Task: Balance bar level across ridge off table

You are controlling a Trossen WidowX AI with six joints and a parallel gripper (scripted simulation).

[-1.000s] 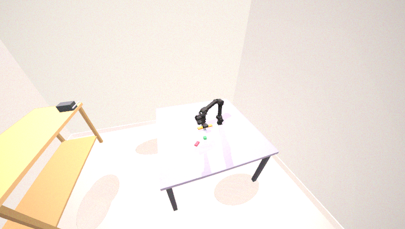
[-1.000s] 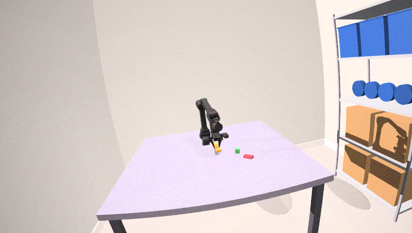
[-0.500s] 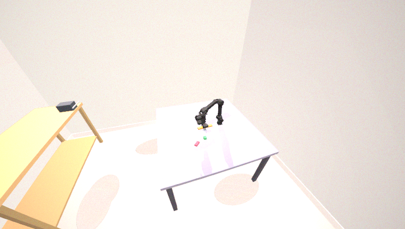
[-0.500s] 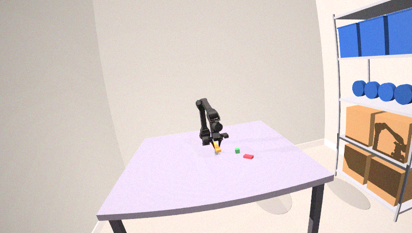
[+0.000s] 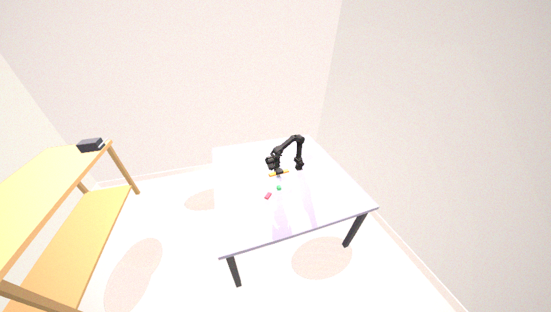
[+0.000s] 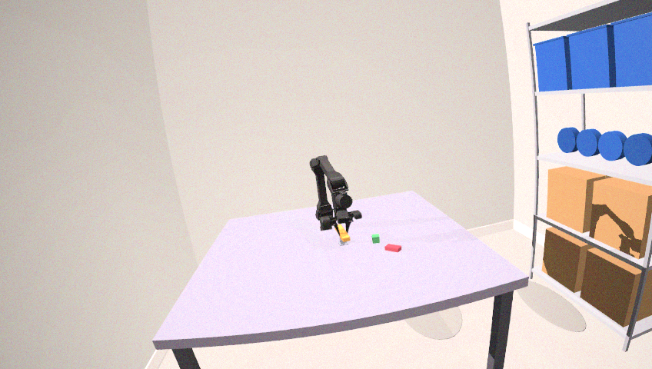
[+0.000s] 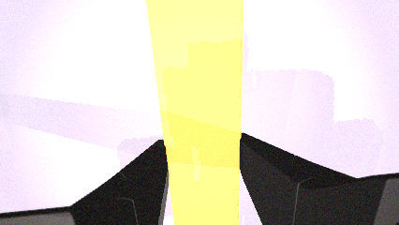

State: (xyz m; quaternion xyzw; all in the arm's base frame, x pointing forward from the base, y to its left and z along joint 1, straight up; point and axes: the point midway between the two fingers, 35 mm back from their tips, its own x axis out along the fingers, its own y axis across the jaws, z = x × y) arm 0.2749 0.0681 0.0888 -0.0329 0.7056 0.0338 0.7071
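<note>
My gripper tip is now 30 mm past the bar. From my gripper tip the other things lie so: red block (200 mm to the left, 140 mm ahead, 50 mm below); then green cube (150 mm to the left, 40 mm below, 20 mm ahead).
</note>
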